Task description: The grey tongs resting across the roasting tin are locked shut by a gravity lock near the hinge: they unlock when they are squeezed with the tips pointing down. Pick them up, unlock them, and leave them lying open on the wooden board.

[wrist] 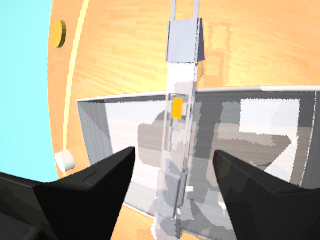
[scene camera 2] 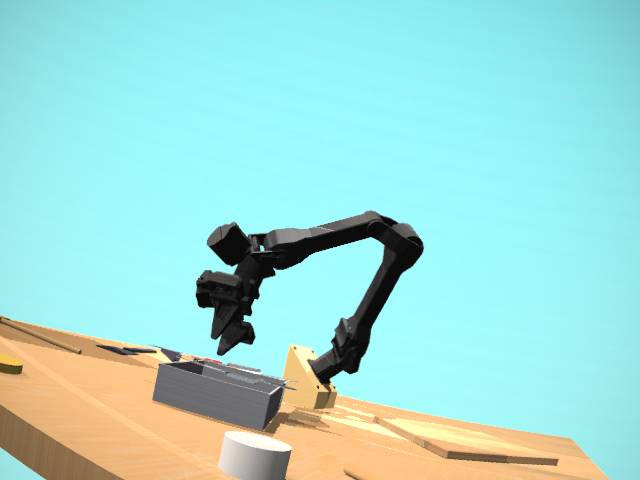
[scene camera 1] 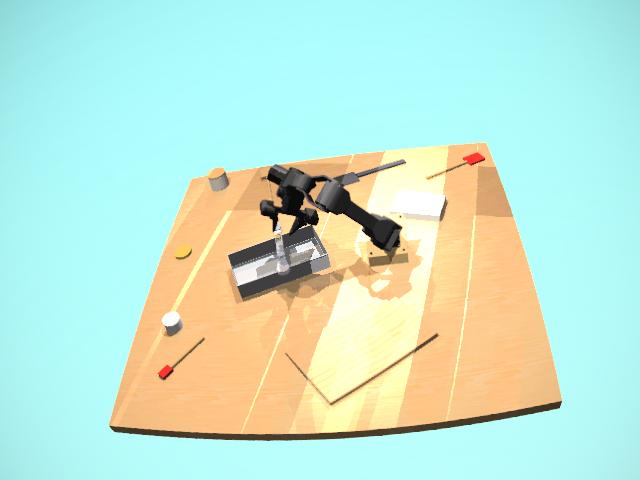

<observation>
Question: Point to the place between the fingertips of the gripper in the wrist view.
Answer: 174, 154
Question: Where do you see a roasting tin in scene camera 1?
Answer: At 254, 268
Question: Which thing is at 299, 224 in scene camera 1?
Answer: The gripper.
</observation>
